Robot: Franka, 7 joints.
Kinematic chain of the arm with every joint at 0, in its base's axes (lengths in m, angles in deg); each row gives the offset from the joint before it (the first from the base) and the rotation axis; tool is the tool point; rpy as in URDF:
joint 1: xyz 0 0 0.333 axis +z
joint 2: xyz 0 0 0 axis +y
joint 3: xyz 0 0 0.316 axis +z
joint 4: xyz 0.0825 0 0 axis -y
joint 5: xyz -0.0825 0 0.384 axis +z
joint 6: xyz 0 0 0 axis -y
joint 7: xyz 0.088 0 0 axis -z
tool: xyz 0 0 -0.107 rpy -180 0 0
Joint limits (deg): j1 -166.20..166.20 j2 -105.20..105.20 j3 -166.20..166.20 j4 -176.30..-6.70 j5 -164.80..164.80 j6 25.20..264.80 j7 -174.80..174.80
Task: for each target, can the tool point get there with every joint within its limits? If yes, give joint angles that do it. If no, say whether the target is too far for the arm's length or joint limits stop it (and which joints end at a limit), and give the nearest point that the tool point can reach.
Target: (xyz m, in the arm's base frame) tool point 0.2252 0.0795 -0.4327
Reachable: no: joint limits stop it (at a limit: joint 2) | nearest point 0.2303 0.0813 -0.3593 | short by 0.074 m
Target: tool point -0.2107 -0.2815 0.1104
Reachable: yes | joints -66.43 32.54 -41.86 -156.99 -135.83 109.38 98.35
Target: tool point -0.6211 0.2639 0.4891
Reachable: yes | joints 29.46 -28.52 117.63 -95.01 16.28 132.20 124.22
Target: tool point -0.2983 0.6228 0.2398
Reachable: yes | joints 88.62 67.08 54.91 -56.56 -40.12 65.38 44.96
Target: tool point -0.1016 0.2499 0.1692
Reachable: yes | joints -135.11 69.99 -73.71 -161.79 -138.53 169.01 147.49
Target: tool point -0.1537 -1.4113 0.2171
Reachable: no: too far | nearest point -0.0926 -0.8500 0.2632 | short by 0.566 m
